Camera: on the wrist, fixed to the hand. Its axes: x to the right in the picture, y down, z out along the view.
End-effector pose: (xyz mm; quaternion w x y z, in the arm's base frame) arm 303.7 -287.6 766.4 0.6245 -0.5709 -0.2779 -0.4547
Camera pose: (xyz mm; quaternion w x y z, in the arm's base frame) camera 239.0 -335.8 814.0 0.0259 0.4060 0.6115 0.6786
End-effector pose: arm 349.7 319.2 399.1 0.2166 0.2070 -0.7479 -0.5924
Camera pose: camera 360.5 250.0 336.9 0.3499 -0.4971 0.3145 0.7291
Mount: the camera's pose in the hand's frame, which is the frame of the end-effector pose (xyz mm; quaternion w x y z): 25.4 -76.0 -48.5 0.6942 -0.1789 -0.1863 -0.6719
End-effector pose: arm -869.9 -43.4 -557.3 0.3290 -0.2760 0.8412 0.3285
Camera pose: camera -852.3 -133.3 -576.6 0.5564 -0.7545 0.2785 0.2089
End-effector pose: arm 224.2 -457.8 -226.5 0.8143 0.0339 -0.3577 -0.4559
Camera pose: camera 207.7 -534.6 -277.4 0.1984 0.0333 -0.2957 -0.9339
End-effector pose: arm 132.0 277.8 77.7 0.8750 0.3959 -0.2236 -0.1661
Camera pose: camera 170.2 247.9 -2.4 0.5250 0.2376 -0.0225 -0.8170
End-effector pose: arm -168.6 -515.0 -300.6 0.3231 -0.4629 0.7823 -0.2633
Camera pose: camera -172.0 -565.1 -221.6 0.1103 -0.9538 0.2190 -0.1737
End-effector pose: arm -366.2 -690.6 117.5 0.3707 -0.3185 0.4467 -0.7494
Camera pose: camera -439.3 -666.1 170.7 0.2199 0.7271 -0.1611 0.6300
